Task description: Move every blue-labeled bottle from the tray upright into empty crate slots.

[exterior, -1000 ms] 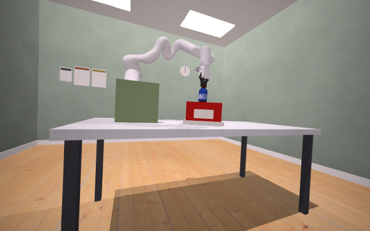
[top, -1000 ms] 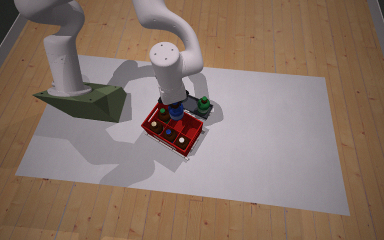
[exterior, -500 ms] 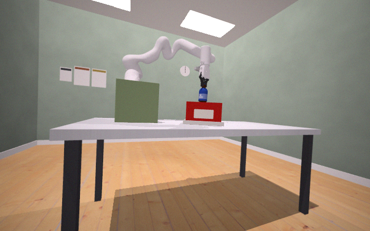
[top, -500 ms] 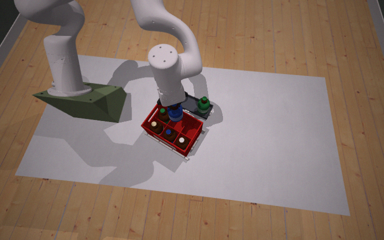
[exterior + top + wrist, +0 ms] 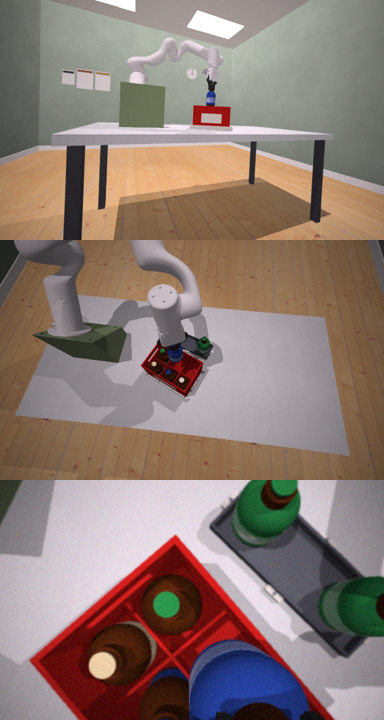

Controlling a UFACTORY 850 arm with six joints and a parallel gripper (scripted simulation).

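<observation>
Right now the blue-labeled bottle is 70 mm below my hand. The rest, counted from my hand: red crate (250 mm below, 40 mm to the right, 20 mm behind); then green bottle (250 mm below, 200 mm to the left, 10 mm behind); then dark tray (320 mm below, 150 mm to the left, 70 mm ahead).
</observation>
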